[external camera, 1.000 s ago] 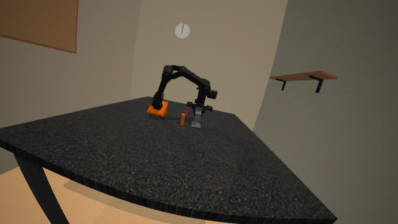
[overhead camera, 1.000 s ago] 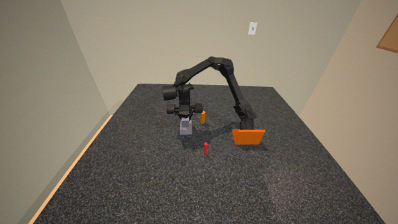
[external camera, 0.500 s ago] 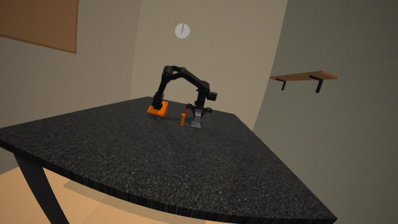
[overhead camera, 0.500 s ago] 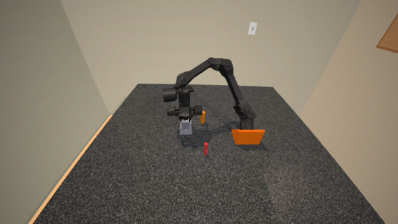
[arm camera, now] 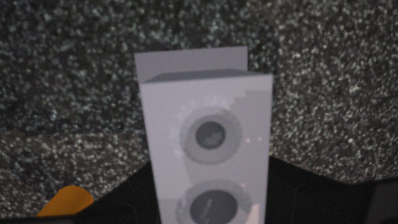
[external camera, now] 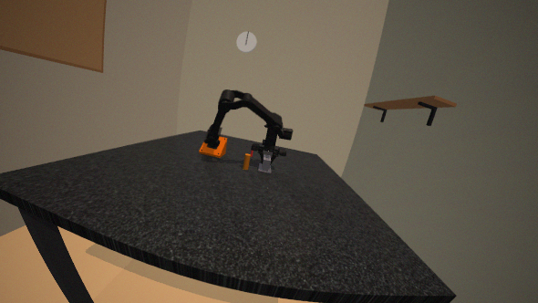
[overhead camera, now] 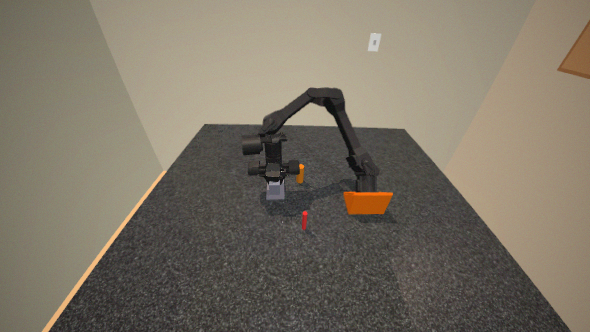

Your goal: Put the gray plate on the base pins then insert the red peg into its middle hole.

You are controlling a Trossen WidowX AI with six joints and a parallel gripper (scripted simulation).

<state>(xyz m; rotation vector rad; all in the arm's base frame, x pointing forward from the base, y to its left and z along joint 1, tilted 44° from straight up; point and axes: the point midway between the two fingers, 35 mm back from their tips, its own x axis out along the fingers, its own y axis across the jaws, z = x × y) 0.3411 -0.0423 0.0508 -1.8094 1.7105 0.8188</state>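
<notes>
Now: the gray base 20 mm below my gripper tip. The rest, counted from my gripper tip: red peg: 180 mm to the left, 110 mm behind, 10 mm above; then gray plate: 30 mm above; then orange cylinder: 100 mm behind, 60 mm to the right, 10 mm above.
</notes>
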